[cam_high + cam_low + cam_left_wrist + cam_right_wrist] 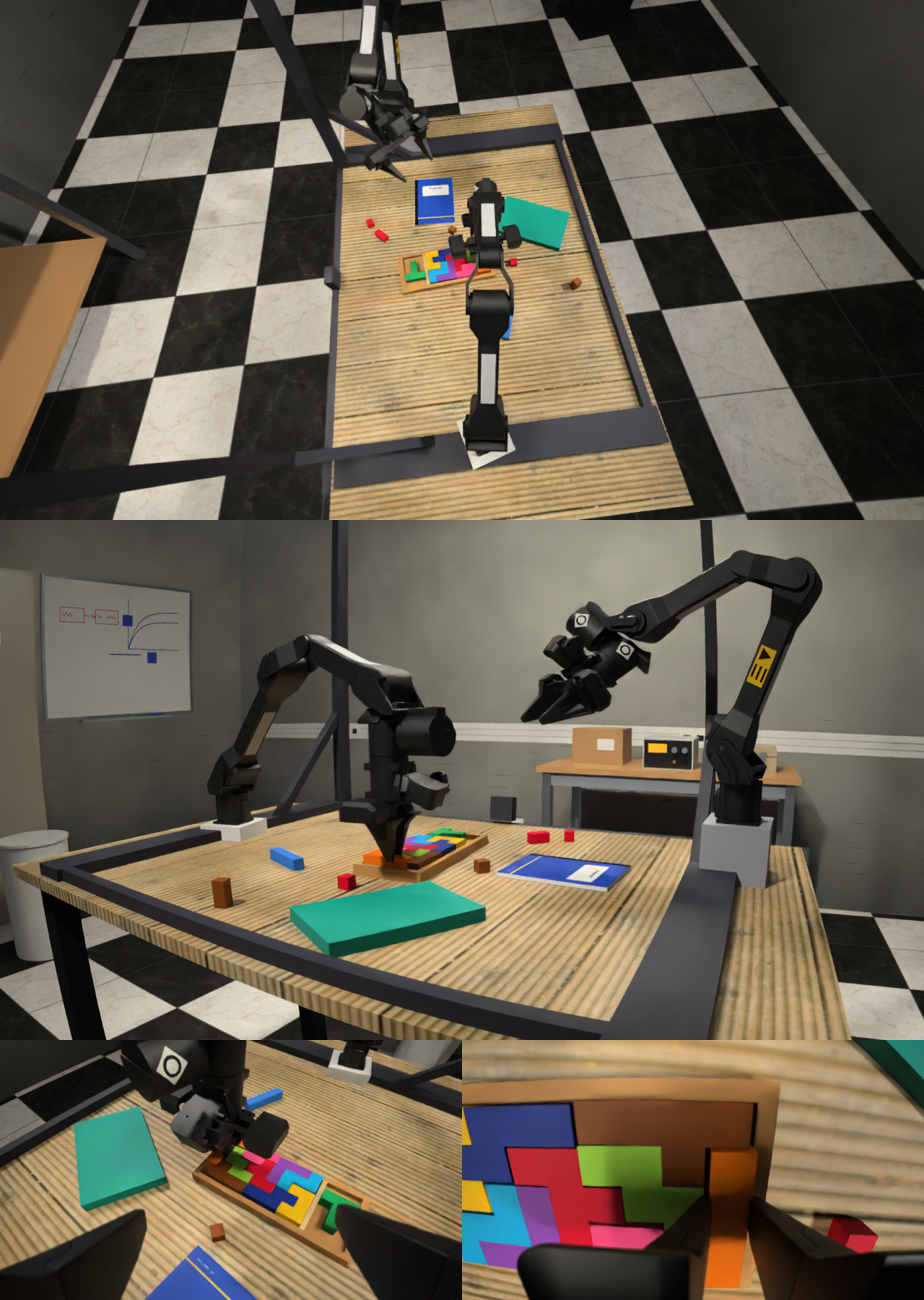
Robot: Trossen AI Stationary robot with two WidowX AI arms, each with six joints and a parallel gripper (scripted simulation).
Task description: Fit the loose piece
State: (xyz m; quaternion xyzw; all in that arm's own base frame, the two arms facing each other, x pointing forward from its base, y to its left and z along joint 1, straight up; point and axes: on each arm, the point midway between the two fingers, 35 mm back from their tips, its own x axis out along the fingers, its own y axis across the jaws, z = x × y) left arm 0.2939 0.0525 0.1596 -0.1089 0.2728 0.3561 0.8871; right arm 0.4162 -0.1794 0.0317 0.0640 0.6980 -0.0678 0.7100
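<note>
The orange L piece is 40 mm below my right hand, 10 mm to the right of it and 10 mm behind it. From my right hand the other things lie so: teal slab: 170 mm ahead, 80 mm to the left, 50 mm below; green piece: 200 mm behind, 40 mm below, 10 mm to the left; pink piece: 60 mm behind, 40 mm below, 30 mm to the right.
</note>
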